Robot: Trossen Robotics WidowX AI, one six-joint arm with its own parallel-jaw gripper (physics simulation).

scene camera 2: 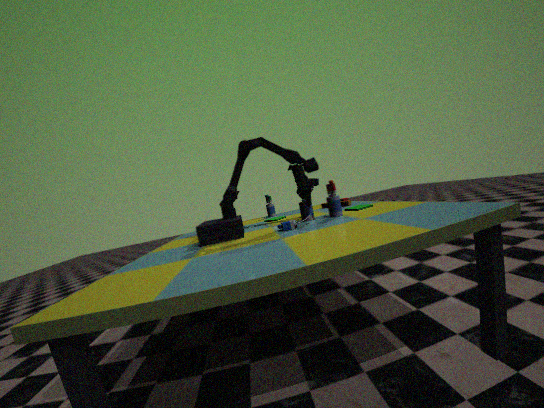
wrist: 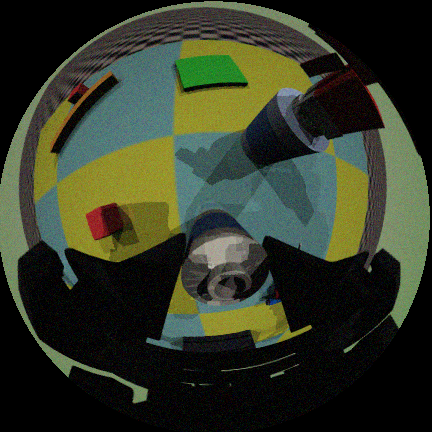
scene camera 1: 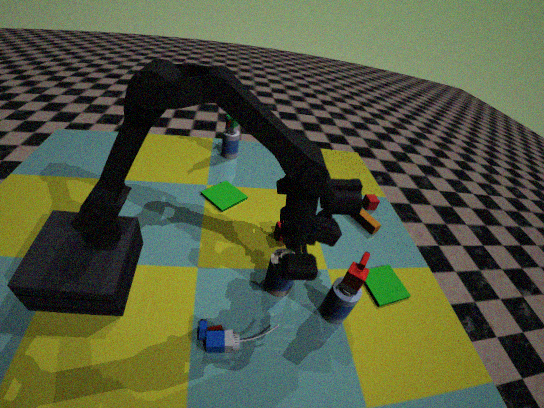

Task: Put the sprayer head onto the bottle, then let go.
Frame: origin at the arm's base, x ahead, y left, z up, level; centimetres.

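Seen in the pictures: gripper, fingertip midpoint: [scene camera 2: 309, 205] [wrist: 225, 240]; arm's base at its link origin: [scene camera 2: 229, 218] [scene camera 1: 103, 237].
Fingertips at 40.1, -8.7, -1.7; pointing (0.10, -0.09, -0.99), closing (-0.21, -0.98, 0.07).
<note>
Pixels of each thing's top centre, then the offset from my fingertips to it, as dx, dy, dz. "pt": a spot on its surface instead.
- sprayer head at a spot on its surface: [scene camera 1: 220, 341] [scene camera 2: 287, 221] pt -16.4, -13.0, -3.8
- open bottle at its top centre: [wrist: 230, 288] [scene camera 1: 286, 256] [scene camera 2: 304, 199] -1.9, +0.5, +3.2
- green-topped bottle at its top centre: [scene camera 1: 231, 112] [scene camera 2: 267, 194] -9.0, +57.9, +9.9
- orange bar at its top centre: [scene camera 1: 353, 204] +28.4, +25.5, -4.2
The sprayer head [scene camera 1: 220, 341] [scene camera 2: 287, 226], blue and white with a red trigger and a thin pale tube, lies on its side on the table at the near side in scene camera 1. An open bottle [scene camera 1: 278, 283] [scene camera 2: 306, 212] [wrist: 225, 252], clear-topped with a blue band, is upright in my gripper [scene camera 1: 288, 261] [wrist: 225, 240]. The gripper points down and is shut on it, one finger on each side of its upper part. Its mouth is uncovered. Whether its base touches the table is hard to tell. The sprayer head is mostly hidden behind a finger in the wrist view.
A bottle [scene camera 1: 338, 303] [scene camera 2: 334, 206] [wrist: 267, 132] with a red sprayer stands close by. A green-topped bottle [scene camera 1: 230, 144] [scene camera 2: 270, 209] stands far back. Two green plates [scene camera 1: 224, 195] [scene camera 1: 387, 285], an orange bar [scene camera 1: 369, 221], and red cubes [scene camera 1: 371, 202] [wrist: 105, 221] lie around.
</note>
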